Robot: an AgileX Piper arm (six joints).
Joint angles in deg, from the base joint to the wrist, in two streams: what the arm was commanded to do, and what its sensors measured. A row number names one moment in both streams.
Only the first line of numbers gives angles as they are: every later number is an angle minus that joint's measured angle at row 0.
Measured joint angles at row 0:
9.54, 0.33, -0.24, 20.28, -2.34, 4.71
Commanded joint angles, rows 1 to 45:
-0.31, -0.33, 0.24, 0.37, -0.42, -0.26
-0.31, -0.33, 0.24, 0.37, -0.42, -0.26
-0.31, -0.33, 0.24, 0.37, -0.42, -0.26
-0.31, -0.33, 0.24, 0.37, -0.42, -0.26
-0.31, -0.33, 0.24, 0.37, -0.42, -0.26
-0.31, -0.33, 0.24, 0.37, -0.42, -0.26
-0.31, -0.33, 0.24, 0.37, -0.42, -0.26
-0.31, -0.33, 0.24, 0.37, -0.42, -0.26
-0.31, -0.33, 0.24, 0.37, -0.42, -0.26
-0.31, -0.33, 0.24, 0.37, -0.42, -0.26
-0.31, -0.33, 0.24, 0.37, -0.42, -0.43
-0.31, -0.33, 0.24, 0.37, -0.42, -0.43
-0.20, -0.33, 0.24, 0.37, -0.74, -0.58
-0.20, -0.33, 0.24, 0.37, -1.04, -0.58
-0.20, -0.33, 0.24, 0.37, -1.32, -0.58
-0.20, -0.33, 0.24, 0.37, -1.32, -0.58
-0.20, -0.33, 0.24, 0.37, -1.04, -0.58
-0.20, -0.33, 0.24, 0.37, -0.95, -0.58
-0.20, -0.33, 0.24, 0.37, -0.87, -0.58
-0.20, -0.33, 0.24, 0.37, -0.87, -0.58
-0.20, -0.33, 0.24, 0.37, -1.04, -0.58
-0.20, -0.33, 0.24, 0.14, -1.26, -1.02
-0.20, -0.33, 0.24, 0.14, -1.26, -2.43
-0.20, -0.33, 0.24, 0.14, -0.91, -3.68
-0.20, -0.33, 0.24, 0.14, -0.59, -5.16
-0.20, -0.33, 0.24, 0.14, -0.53, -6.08
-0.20, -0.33, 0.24, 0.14, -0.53, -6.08
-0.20, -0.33, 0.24, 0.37, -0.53, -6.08
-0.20, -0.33, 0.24, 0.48, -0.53, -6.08
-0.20, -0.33, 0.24, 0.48, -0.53, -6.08
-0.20, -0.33, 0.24, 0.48, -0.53, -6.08
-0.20, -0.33, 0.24, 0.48, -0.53, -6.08
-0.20, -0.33, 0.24, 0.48, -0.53, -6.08
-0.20, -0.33, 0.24, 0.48, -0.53, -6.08
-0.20, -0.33, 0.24, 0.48, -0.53, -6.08
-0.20, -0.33, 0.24, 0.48, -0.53, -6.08
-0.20, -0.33, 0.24, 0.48, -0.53, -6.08
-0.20, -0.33, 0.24, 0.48, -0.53, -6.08
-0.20, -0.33, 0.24, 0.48, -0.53, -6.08
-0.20, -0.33, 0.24, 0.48, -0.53, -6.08
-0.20, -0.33, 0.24, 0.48, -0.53, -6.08
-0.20, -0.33, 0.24, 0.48, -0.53, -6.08
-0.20, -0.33, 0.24, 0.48, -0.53, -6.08
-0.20, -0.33, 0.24, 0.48, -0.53, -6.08
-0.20, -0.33, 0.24, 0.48, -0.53, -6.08
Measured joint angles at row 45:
0.00, 0.00, 0.00, 0.55, -0.49, -5.45
